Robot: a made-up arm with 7 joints. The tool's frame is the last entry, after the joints.
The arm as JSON. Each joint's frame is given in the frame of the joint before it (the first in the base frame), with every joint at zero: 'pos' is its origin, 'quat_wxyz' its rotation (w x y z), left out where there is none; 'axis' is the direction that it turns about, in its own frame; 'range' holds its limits. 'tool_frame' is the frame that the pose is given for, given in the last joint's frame.
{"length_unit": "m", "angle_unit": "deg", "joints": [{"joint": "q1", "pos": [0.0, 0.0, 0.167], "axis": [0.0, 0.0, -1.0], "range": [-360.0, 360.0]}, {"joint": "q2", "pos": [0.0, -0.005, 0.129], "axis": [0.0, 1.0, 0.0], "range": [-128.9, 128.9]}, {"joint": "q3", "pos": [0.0, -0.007, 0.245], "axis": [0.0, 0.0, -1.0], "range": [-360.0, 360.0]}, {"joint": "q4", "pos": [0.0, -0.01, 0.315], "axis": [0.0, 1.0, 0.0], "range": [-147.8, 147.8]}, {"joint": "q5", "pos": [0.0, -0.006, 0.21], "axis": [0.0, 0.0, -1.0], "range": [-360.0, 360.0]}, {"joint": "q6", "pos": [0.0, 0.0, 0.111], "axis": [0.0, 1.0, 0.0], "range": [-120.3, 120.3]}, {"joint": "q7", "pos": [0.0, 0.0, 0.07], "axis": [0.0, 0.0, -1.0], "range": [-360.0, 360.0]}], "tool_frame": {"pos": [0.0, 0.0, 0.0], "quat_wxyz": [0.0, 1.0, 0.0, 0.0]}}
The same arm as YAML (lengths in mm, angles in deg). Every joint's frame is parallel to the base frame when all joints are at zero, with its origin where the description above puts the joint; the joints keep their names.
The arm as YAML. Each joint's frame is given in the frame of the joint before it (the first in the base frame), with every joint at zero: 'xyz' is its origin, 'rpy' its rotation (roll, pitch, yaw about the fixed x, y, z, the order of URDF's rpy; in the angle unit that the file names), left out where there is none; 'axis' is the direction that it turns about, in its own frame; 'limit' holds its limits. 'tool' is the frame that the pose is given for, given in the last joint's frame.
units:
  length: mm
  angle: deg
joints:
  - name: q1
    type: revolute
    origin:
      xyz: [0.0, 0.0, 167.0]
    axis: [0.0, 0.0, -1.0]
    limit:
      lower: -360.0
      upper: 360.0
  - name: q2
    type: revolute
    origin:
      xyz: [0.0, -5.0, 129.0]
    axis: [0.0, 1.0, 0.0]
    limit:
      lower: -128.9
      upper: 128.9
  - name: q3
    type: revolute
    origin:
      xyz: [0.0, -7.0, 245.0]
    axis: [0.0, 0.0, -1.0]
    limit:
      lower: -360.0
      upper: 360.0
  - name: q4
    type: revolute
    origin:
      xyz: [0.0, -10.0, 315.0]
    axis: [0.0, 1.0, 0.0]
    limit:
      lower: -147.8
      upper: 147.8
  - name: q5
    type: revolute
    origin:
      xyz: [0.0, -6.0, 210.0]
    axis: [0.0, 0.0, -1.0]
    limit:
      lower: -360.0
      upper: 360.0
  - name: q6
    type: revolute
    origin:
      xyz: [0.0, 0.0, 111.0]
    axis: [0.0, 1.0, 0.0]
    limit:
      lower: -120.3
      upper: 120.3
  - name: q7
    type: revolute
    origin:
      xyz: [0.0, 0.0, 70.0]
    axis: [0.0, 0.0, -1.0]
    limit:
      lower: -360.0
      upper: 360.0
tool:
  origin:
    xyz: [0.0, 0.0, 0.0]
    rpy: [180.0, 0.0, 0.0]

